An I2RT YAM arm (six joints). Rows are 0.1 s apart.
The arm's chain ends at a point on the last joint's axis. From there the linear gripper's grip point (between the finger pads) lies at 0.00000 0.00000 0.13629 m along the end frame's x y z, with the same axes.
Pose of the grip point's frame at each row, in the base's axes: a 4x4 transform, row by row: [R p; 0 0 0 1], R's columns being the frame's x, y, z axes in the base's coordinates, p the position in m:
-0.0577 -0.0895 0.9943 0.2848; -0.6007 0.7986 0.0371 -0.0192; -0.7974 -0.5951 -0.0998 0.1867; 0 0 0 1
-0.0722 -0.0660 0.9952 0.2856; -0.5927 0.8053 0.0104 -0.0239; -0.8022 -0.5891 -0.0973 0.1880; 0 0 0 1
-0.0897 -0.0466 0.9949 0.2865; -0.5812 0.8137 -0.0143 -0.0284; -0.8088 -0.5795 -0.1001 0.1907; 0 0 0 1
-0.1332 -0.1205 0.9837 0.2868; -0.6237 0.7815 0.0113 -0.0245; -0.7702 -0.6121 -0.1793 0.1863; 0 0 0 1
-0.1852 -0.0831 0.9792 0.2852; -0.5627 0.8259 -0.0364 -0.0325; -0.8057 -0.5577 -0.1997 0.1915; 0 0 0 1
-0.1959 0.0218 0.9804 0.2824; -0.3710 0.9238 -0.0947 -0.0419; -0.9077 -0.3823 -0.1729 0.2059; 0 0 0 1
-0.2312 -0.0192 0.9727 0.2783; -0.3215 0.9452 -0.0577 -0.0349; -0.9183 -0.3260 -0.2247 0.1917; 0 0 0 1
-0.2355 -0.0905 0.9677 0.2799; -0.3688 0.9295 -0.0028 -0.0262; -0.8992 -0.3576 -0.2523 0.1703; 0 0 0 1
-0.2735 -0.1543 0.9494 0.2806; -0.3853 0.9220 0.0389 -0.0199; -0.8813 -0.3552 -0.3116 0.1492; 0 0 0 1
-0.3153 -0.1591 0.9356 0.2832; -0.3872 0.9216 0.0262 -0.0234; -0.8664 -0.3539 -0.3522 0.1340; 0 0 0 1
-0.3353 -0.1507 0.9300 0.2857; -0.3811 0.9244 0.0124 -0.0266; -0.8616 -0.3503 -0.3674 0.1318; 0 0 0 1
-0.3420 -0.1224 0.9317 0.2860; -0.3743 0.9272 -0.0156 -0.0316; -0.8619 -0.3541 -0.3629 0.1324; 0 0 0 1
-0.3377 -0.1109 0.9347 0.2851; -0.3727 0.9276 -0.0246 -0.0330; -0.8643 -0.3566 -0.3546 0.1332; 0 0 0 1
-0.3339 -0.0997 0.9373 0.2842; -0.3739 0.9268 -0.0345 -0.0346; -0.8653 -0.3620 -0.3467 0.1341; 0 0 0 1
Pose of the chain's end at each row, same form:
-0.0577 -0.0895 0.9943 0.1493; -0.6007 0.7986 0.0371 -0.0243; -0.7974 -0.5951 -0.0998 0.2003; 0 0 0 1
-0.0722 -0.0660 0.9952 0.1500; -0.5927 0.8053 0.0104 -0.0253; -0.8022 -0.5891 -0.0973 0.2013; 0 0 0 1
-0.0897 -0.0466 0.9949 0.1509; -0.5812 0.8137 -0.0143 -0.0265; -0.8088 -0.5795 -0.1001 0.2043; 0 0 0 1
-0.1332 -0.1205 0.9837 0.1527; -0.6237 0.7815 0.0113 -0.0260; -0.7702 -0.6121 -0.1793 0.2107; 0 0 0 1
-0.1852 -0.0831 0.9792 0.1517; -0.5627 0.8259 -0.0364 -0.0275; -0.8057 -0.5577 -0.1997 0.2187; 0 0 0 1
-0.1959 0.0218 0.9804 0.1488; -0.3710 0.9238 -0.0947 -0.0290; -0.9077 -0.3823 -0.1729 0.2295; 0 0 0 1
-0.2312 -0.0192 0.9727 0.1457; -0.3215 0.9452 -0.0577 -0.0270; -0.9183 -0.3260 -0.2247 0.2223; 0 0 0 1
-0.2355 -0.0905 0.9677 0.1480; -0.3688 0.9295 -0.0028 -0.0258; -0.8992 -0.3576 -0.2523 0.2047; 0 0 0 1
-0.2735 -0.1543 0.9494 0.1512; -0.3853 0.9220 0.0389 -0.0252; -0.8813 -0.3552 -0.3116 0.1917; 0 0 0 1
-0.3153 -0.1591 0.9356 0.1557; -0.3872 0.9216 0.0262 -0.0270; -0.8664 -0.3539 -0.3522 0.1820; 0 0 0 1
-0.3353 -0.1507 0.9300 0.1590; -0.3811 0.9244 0.0124 -0.0283; -0.8616 -0.3503 -0.3674 0.1819; 0 0 0 1
-0.3420 -0.1224 0.9317 0.1590; -0.3743 0.9272 -0.0156 -0.0295; -0.8619 -0.3541 -0.3629 0.1819; 0 0 0 1
-0.3377 -0.1109 0.9347 0.1577; -0.3727 0.9276 -0.0246 -0.0296; -0.8643 -0.3566 -0.3546 0.1815; 0 0 0 1
-0.3339 -0.0997 0.9373 0.1565; -0.3739 0.9268 -0.0345 -0.0299; -0.8653 -0.3620 -0.3467 0.1814; 0 0 0 1

